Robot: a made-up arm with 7 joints. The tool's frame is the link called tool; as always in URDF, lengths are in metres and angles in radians. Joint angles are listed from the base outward. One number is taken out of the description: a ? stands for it. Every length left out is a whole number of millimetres.
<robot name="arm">
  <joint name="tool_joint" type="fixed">
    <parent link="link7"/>
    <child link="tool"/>
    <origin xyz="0 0 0" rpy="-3.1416 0 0"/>
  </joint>
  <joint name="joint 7" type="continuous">
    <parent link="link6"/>
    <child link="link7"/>
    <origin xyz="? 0 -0.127"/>
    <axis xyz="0 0 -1"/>
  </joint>
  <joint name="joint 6" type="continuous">
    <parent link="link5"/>
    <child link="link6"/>
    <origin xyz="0 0 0"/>
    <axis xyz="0 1 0"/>
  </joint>
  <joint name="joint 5" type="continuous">
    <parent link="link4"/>
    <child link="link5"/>
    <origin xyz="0.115 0 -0.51"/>
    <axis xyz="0 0 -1"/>
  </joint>
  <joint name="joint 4" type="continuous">
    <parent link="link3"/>
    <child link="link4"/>
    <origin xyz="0.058 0 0"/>
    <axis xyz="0 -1 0"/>
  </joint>
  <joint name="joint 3" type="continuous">
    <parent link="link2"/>
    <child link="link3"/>
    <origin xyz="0 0 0.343"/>
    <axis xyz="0 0 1"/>
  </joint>
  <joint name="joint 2" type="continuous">
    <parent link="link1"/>
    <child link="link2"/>
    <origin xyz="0 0 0"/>
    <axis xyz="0 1 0"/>
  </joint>
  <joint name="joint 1" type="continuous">
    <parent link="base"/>
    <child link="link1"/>
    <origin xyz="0 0 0.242"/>
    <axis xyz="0 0 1"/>
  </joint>
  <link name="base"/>
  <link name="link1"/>
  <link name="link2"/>
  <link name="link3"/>
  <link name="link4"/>
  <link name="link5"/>
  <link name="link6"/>
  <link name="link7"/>
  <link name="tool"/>
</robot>
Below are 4 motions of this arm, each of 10 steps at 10 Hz.
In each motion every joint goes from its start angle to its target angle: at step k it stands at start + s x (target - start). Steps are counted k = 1, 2, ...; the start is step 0. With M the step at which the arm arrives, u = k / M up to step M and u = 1 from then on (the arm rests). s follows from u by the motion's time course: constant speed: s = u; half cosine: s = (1 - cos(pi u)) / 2; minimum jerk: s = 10 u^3 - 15 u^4 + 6 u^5.
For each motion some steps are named. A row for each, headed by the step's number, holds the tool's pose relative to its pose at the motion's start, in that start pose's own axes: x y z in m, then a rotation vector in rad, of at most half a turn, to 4 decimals.
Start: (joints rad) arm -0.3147 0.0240 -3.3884 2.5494 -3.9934 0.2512 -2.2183
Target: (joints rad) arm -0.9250 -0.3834 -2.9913 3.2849 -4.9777 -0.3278 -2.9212
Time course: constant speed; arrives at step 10
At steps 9, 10:
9: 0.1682 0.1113 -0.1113 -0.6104 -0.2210 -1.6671
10: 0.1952 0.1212 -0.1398 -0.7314 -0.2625 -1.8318

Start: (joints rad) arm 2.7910 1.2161 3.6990 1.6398 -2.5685 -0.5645 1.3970
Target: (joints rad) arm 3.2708 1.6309 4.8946 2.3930 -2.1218 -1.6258 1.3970
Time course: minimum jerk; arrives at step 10
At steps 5, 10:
5: 0.3987 -0.0659 -0.4635 0.2018 0.9578 -0.4388
10: 0.2993 -0.3171 -0.9577 0.4150 1.6064 -1.3676

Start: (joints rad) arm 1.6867 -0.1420 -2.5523 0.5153 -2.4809 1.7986 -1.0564
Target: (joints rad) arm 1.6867 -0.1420 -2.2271 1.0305 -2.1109 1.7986 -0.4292
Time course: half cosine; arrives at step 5
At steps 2, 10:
2: -0.1030 0.0198 0.0498 0.1159 0.0051 0.3700
10: -0.3151 0.0102 0.1034 0.3037 0.0429 1.1140

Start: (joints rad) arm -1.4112 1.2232 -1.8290 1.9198 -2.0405 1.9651 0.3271
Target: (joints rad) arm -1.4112 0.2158 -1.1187 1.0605 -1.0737 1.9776 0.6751
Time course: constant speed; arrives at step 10
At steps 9, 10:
9: -0.3737 -0.2733 -0.3572 1.4534 0.0286 -1.0401
10: -0.4155 -0.2318 -0.3708 1.5766 0.0366 -1.1445

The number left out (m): 0.099
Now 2 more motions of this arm.
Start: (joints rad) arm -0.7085 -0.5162 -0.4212 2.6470 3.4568 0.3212 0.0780
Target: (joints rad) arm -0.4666 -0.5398 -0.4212 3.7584 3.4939 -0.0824 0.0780
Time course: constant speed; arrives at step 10
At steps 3, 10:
3: -0.1898 0.0524 0.0053 -0.0798 -0.1862 0.1025
10: -0.5888 0.0560 -0.1992 -0.2357 -0.6482 0.2614

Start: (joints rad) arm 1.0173 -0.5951 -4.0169 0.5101 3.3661 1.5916 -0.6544
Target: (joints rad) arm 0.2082 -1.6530 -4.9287 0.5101 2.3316 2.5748 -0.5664
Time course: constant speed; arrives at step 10
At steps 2, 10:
2: 0.1316 -0.1064 -0.0367 -0.0090 -0.0327 -0.2526
10: 0.2046 -0.4658 -0.3390 -0.7181 0.0173 -0.5669

